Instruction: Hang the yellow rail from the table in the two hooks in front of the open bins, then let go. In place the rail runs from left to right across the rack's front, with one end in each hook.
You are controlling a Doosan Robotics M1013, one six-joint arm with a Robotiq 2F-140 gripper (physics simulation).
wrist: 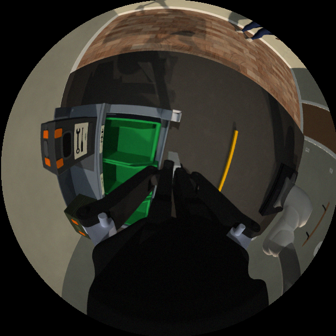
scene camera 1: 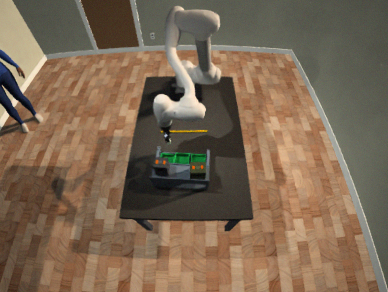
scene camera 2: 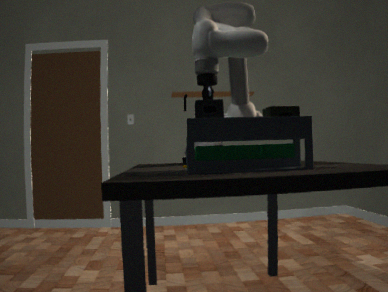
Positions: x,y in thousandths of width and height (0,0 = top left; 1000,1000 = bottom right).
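I can see my gripper (wrist: 510,472), and I can see a dark grey box (wrist: 192,424) as well.
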